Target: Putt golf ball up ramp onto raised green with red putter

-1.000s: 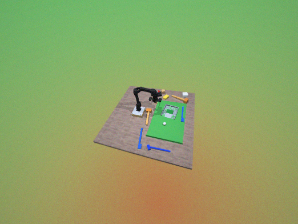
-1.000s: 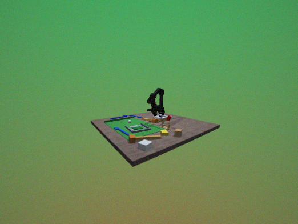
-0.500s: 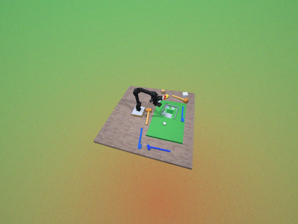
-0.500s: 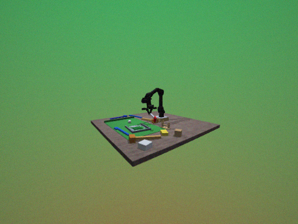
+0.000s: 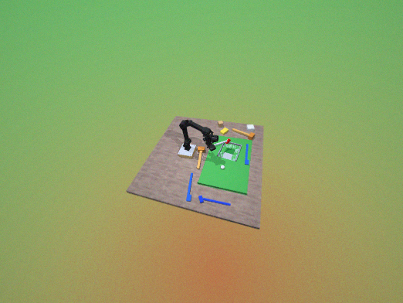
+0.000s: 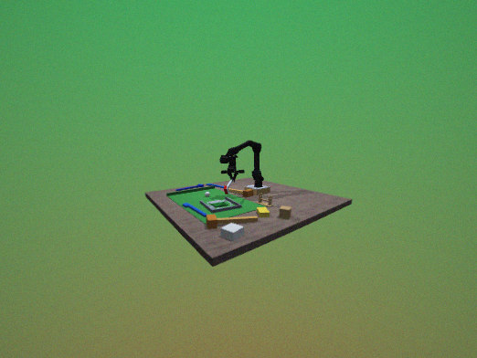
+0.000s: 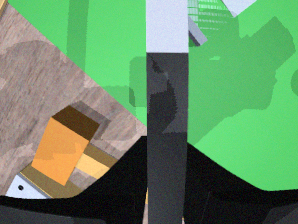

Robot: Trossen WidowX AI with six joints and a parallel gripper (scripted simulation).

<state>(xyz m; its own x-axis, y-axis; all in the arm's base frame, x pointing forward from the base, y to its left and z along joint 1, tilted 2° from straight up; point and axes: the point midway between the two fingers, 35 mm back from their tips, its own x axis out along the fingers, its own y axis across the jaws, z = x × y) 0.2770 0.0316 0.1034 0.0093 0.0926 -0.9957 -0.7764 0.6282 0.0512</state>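
Now: the red putter 90 mm to the left of my gripper tip, 70 mm ahead of it and 10 mm above it. From my gripper tip the other things lie so: green mat (200 mm ahead, 130 mm below, 10 mm to the left); white golf ball (190 mm ahead, 110 mm to the right, 100 mm below).
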